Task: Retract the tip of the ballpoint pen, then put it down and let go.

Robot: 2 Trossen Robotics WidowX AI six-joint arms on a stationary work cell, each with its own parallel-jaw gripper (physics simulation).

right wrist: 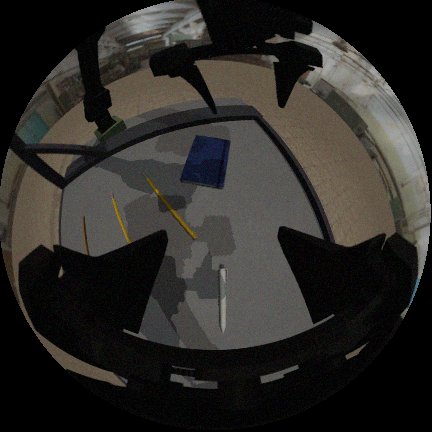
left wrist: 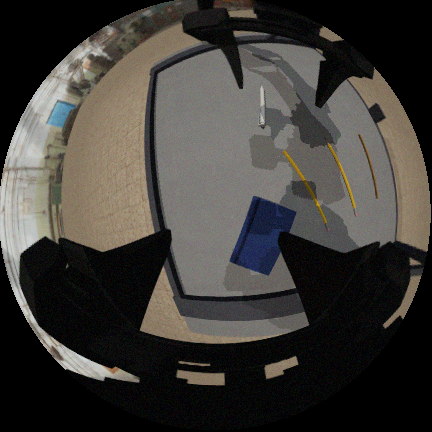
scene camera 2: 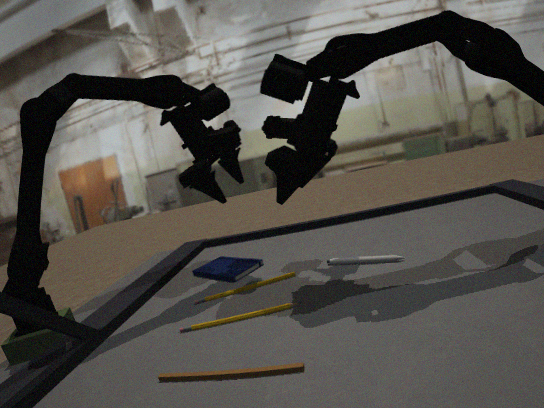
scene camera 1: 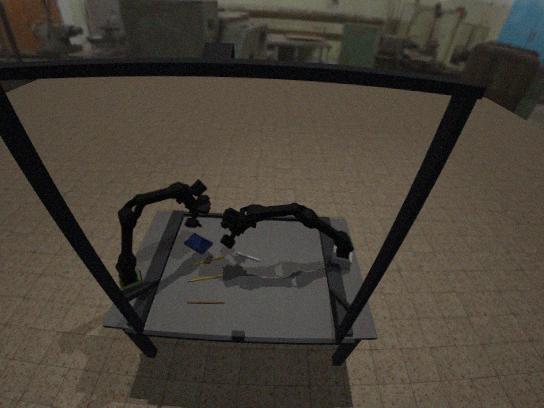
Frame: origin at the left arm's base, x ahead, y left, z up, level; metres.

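Where they show: left gripper, fingertip midpoint: (right wrist: pixel 249 107) (left wrist: pixel 226 236) (scene camera 2: pixel 234 192) (scene camera 1: pixel 204 219); right gripper, fingertip midpoint: (right wrist: pixel 223 234) (left wrist: pixel 281 94) (scene camera 2: pixel 290 194) (scene camera 1: pixel 227 235); left arm's base at its link origin: (right wrist: pixel 106 125) (scene camera 1: pixel 129 278); right arm's base at its link origin: (scene camera 1: pixel 342 253).
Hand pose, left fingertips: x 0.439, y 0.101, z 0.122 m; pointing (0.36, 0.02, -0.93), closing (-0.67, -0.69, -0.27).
Things, the pixels of their centre, and the offset from my left fingertips. Level surfaces: height alone.
- white ballpoint pen at the middle of its body: (scene camera 2: pixel 364 259) (right wrist: pixel 223 301) (left wrist: pixel 261 103) (scene camera 1: pixel 248 256) 0.152 m ahead, 0.217 m right, 0.157 m down
- grey table at its surface level: 0.162 m down
- blue notebook at the middle of its body: (left wrist: pixel 262 237) (scene camera 2: pixel 227 268) (right wrist: pixel 207 157) (scene camera 1: pixel 198 243) 0.059 m back, 0.004 m right, 0.156 m down
- orange-brown stick at the middle of its body: (scene camera 2: pixel 227 374) (left wrist: pixel 370 165) (scene camera 1: pixel 205 302) 0.144 m back, 0.363 m right, 0.158 m down
A white ballpoint pen (scene camera 1: pixel 248 257) (scene camera 2: pixel 365 260) (left wrist: pixel 262 106) (right wrist: pixel 222 299) lies flat on the grey table (scene camera 1: pixel 280 315) (scene camera 2: pixel 400 360). In the right wrist view it lies lengthwise between the fingers, below them. Whether its tip is out is too small to tell. My right gripper (right wrist: pixel 223 234) is open and empty, above the table near the pen. My left gripper (scene camera 2: pixel 234 192) (left wrist: pixel 226 236) is open and empty, high above the table near the blue notebook. In the right wrist view the left gripper (right wrist: pixel 248 110) shows at the top, pointing down.
A blue notebook (scene camera 1: pixel 198 243) (scene camera 2: pixel 228 268) (left wrist: pixel 263 235) (right wrist: pixel 205 162) lies left of the pen in scene camera 2. Two yellow pencils (scene camera 2: pixel 250 287) (scene camera 2: pixel 240 317) and an orange-brown stick (scene camera 2: pixel 231 373) (scene camera 1: pixel 205 302) lie nearer the front. The two grippers are close to each other.
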